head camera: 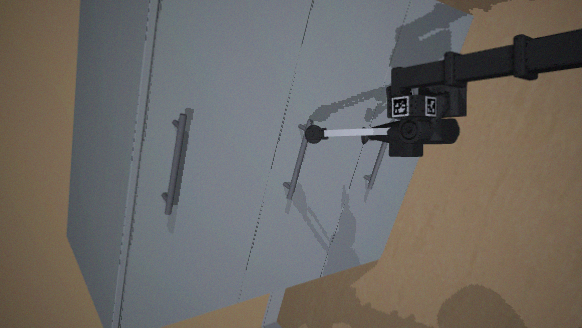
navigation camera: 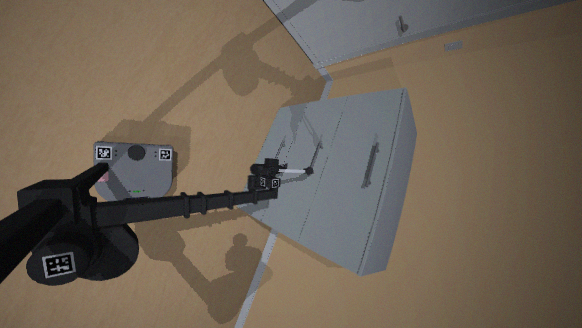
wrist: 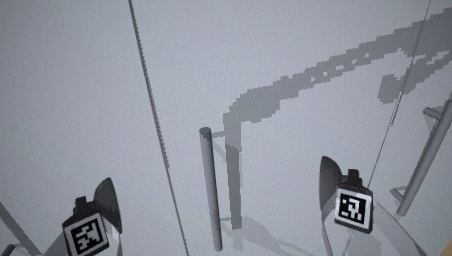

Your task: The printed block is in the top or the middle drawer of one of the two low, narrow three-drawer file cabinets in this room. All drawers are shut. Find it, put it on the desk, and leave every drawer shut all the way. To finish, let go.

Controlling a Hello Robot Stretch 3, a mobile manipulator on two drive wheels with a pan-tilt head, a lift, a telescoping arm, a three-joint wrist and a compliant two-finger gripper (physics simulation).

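Observation:
A grey three-drawer file cabinet [head camera: 215,240] [navigation camera: 340,210] [wrist: 180,50] stands in front of me, its drawers looking shut. The views are turned sideways. The top drawer's handle [head camera: 176,165] [navigation camera: 370,165], the middle drawer's handle [head camera: 298,162] [navigation camera: 315,157] [wrist: 211,190] and the bottom drawer's handle [head camera: 377,167] [navigation camera: 280,149] [wrist: 426,160] show. My gripper [head camera: 340,134] [navigation camera: 296,169] [wrist: 220,186] is open and empty in front of the middle drawer. In the wrist view the middle handle appears between the spread fingertips. The printed block and the desk cannot be made out.
Another large grey piece of furniture [navigation camera: 350,30] with a small handle [navigation camera: 401,26] stands near the cabinet, at the top of the navigation view. A small plate [navigation camera: 453,46] is on the wall beside it. My base [navigation camera: 135,172] is on the floor at the left.

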